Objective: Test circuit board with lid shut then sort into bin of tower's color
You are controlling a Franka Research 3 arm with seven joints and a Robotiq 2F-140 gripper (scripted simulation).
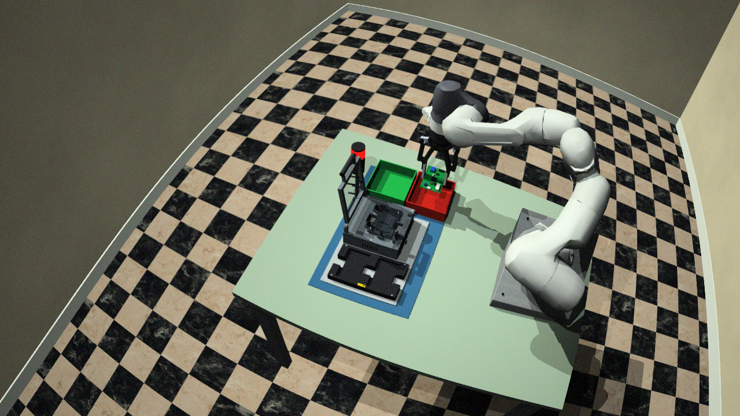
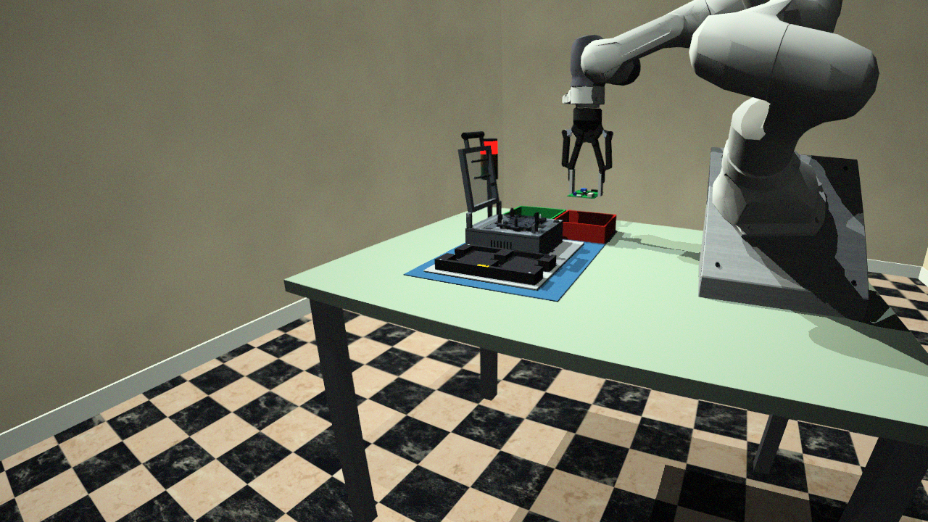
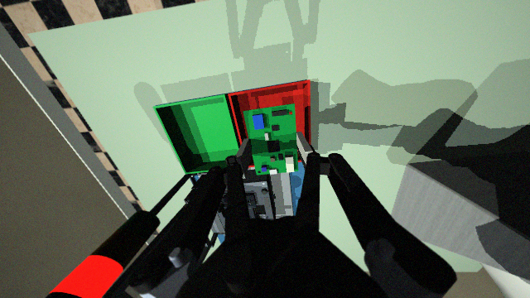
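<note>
Right now the red bin is 120 mm below my hand. Round my hand: tester plate (110 mm ahead, 210 mm to the left, 70 mm below); then green circuit board (20 mm below); then green bin (150 mm ahead, 120 mm below).
</note>
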